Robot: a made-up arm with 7 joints. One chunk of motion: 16 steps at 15 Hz.
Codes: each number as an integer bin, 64 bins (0 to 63) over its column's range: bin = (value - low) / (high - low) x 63, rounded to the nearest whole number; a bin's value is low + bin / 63 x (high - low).
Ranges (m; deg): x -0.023..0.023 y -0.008..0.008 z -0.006..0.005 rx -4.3..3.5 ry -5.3..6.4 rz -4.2..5
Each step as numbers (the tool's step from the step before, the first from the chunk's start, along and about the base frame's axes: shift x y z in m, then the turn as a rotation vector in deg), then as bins.
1 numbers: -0.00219 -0.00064 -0.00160 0.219 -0.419 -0.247
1 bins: 29 29 25 36 26 27
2 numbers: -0.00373 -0.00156 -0.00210 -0.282 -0.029 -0.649
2 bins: 26 25 22 32 28 24
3 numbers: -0.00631 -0.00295 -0.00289 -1.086 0.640 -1.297
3 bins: 23 20 18 26 32 20
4 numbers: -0.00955 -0.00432 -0.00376 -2.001 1.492 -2.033
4 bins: 18 14 13 19 37 15
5 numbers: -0.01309 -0.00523 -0.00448 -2.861 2.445 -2.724
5 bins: 14 11 9 12 42 10
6 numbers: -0.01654 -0.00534 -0.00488 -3.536 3.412 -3.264
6 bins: 9 10 6 6 47 6
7 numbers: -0.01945 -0.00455 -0.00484 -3.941 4.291 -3.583
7 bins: 5 14 7 3 52 4
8 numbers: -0.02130 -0.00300 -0.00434 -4.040 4.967 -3.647
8 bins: 2 20 10 2 55 4
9 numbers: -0.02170 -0.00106 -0.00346 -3.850 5.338 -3.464
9 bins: 2 27 15 4 57 5
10 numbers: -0.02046 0.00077 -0.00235 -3.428 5.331 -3.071
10 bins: 3 35 21 7 57 8
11 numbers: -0.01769 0.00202 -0.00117 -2.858 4.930 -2.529
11 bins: 7 39 28 12 55 11
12 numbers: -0.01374 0.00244 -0.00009 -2.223 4.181 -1.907
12 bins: 13 41 34 17 51 16
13 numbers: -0.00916 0.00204 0.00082 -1.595 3.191 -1.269
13 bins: 19 40 39 22 46 20
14 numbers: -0.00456 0.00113 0.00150 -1.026 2.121 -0.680
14 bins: 25 36 43 26 40 24
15 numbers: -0.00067 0.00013 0.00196 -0.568 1.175 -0.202
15 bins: 31 32 46 30 35 27
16 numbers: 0.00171 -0.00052 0.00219 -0.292 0.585 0.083
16 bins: 34 29 47 32 32 29
